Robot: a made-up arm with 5 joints. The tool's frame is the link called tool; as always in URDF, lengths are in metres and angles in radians.
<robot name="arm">
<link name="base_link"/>
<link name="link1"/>
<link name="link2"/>
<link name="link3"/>
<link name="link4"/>
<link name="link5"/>
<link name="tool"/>
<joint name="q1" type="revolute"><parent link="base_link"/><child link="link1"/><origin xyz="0.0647 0 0.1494"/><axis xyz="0 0 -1"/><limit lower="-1.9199" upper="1.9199" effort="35" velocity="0.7"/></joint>
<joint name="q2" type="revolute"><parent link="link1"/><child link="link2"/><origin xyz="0.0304 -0.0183 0.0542"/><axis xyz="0 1 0"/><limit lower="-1.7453" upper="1.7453" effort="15" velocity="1.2"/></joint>
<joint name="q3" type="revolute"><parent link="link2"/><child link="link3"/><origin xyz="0.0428 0 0.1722"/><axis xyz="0 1 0"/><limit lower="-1.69" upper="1.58" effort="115" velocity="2.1"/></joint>
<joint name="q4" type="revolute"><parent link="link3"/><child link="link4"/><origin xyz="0.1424 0 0.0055"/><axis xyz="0 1 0"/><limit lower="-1.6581" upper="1.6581" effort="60" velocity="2.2"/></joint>
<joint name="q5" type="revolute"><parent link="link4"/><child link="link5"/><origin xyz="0.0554 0.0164 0"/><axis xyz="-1 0 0"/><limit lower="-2.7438" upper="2.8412" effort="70" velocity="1"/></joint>
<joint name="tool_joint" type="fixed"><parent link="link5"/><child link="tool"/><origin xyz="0 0 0" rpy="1.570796 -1.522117 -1.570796"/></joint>
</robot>
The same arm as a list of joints. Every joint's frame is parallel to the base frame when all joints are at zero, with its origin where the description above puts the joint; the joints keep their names.
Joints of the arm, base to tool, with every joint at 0 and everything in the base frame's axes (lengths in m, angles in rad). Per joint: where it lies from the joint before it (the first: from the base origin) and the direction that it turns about. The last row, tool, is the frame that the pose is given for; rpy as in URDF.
q1: xyz 0.0647 0.0000 0.1494 axis -z
q2: xyz 0.0304 -0.0183 0.0542 axis +y
q3: xyz 0.0428 0.0000 0.1722 axis +y
q4: xyz 0.1424 0.0000 0.0055 axis +y
q5: xyz 0.0554 0.0164 0.0000 axis -x
tool: xyz 0.0000 0.0000 0.0000 rpy 1.5708 -1.5221 -1.5708
Joint limits (rad, base to tool): -1.9199..1.9199 -1.7453..1.7453 -1.6900..1.5800 -1.6581..1.6581 -2.7438..2.8412

